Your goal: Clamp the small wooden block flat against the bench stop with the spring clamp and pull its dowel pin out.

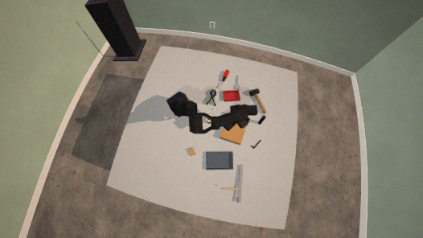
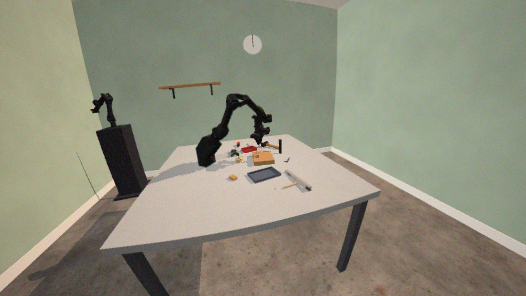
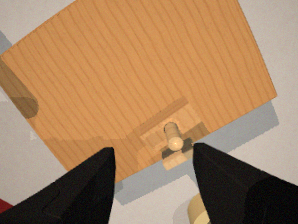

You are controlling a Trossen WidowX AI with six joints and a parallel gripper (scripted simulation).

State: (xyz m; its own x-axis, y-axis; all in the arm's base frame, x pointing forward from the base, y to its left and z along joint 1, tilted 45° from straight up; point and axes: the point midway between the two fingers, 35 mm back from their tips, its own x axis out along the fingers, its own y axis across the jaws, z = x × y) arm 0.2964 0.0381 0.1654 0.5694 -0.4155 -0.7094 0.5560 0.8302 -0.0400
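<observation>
My hand is 2 cm past the dowel pin and 11 cm above it. From my hand the other things lie so: small wooden block (2 cm behind, 12 cm below); then bench stop (5 cm behind, 1 cm to the left, 12 cm below); then wooden board (2 cm ahead, 15 cm below).
</observation>
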